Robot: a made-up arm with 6 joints. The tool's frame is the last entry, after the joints. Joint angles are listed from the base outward. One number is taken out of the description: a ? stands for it. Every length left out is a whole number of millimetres.
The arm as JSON. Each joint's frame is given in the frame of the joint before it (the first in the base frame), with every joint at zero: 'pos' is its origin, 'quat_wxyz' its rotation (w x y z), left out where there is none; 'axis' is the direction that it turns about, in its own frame. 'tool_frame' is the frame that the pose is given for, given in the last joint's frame.
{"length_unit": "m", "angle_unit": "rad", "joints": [
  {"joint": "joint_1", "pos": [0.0, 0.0, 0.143], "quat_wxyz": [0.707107, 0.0, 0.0, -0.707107], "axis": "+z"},
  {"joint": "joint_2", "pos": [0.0, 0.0, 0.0], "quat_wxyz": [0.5, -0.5, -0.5, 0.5], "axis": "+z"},
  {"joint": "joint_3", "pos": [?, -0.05, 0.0], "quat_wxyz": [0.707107, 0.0, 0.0, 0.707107], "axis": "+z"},
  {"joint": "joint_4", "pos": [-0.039, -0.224, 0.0], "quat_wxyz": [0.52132, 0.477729, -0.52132, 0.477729], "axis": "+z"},
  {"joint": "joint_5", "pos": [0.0, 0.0, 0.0], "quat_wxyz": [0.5, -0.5, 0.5, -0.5], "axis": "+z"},
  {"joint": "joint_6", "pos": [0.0, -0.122, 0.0], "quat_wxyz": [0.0, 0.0, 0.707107, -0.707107], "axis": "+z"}
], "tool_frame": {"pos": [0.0, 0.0, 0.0], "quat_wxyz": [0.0, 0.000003, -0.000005, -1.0]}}
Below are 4 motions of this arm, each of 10 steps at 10 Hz.
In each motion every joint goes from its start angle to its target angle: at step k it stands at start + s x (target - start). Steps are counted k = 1, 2, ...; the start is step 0. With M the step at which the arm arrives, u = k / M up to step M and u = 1 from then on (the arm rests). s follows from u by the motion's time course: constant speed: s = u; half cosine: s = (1 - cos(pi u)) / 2; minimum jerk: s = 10 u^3 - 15 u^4 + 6 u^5.
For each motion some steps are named. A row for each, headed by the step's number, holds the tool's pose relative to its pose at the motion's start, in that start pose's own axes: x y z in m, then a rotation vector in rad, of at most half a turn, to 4 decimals.
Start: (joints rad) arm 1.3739 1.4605 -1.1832 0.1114 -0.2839 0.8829
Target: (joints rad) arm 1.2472 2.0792 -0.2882 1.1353 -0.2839 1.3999
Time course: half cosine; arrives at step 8
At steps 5, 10:
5: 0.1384 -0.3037 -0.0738 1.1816 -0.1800 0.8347
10: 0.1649 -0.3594 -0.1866 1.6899 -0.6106 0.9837

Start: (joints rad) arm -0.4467 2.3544 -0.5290 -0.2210 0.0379 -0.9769
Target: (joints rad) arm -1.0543 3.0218 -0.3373 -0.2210 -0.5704 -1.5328
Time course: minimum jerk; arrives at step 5
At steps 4, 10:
4: 0.0943 0.0684 0.1460 -0.2462 -0.2691 0.0681
10: 0.0961 0.0759 0.1521 -0.2543 -0.2922 0.0748

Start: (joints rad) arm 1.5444 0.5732 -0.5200 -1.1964 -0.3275 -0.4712
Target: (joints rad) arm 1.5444 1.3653 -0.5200 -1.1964 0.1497 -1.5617
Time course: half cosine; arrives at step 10
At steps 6, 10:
6: 0.0608 0.1069 0.1034 -0.7005 -0.0184 -0.6019
10: 0.0826 0.1787 0.1280 -1.0694 -0.2556 -0.9171

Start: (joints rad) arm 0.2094 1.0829 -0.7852 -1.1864 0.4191 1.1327
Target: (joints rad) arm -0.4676 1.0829 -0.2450 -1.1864 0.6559 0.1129
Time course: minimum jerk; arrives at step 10
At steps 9, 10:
9: 0.2074 -0.0985 -0.0612 0.2749 1.0489 -0.7713
10: 0.2089 -0.0985 -0.0625 0.2715 1.0594 -0.7752

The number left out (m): -0.368
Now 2 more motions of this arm.
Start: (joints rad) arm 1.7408 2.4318 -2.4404 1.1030 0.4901 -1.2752
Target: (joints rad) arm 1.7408 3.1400 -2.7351 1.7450 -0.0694 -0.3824
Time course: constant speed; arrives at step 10
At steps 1, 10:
1: 0.0299 -0.0060 0.0174 0.0379 -0.0082 0.1634
10: 0.3700 -0.0186 0.0752 0.5837 -0.1241 1.5805

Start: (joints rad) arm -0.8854 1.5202 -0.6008 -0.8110 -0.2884 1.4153
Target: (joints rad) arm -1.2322 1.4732 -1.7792 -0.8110 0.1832 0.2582
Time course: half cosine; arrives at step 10
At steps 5, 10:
5: -0.1885 0.0465 -0.0629 0.1673 -0.5414 -0.5691
10: -0.3066 0.0881 -0.2308 0.6644 -0.9759 -1.0069

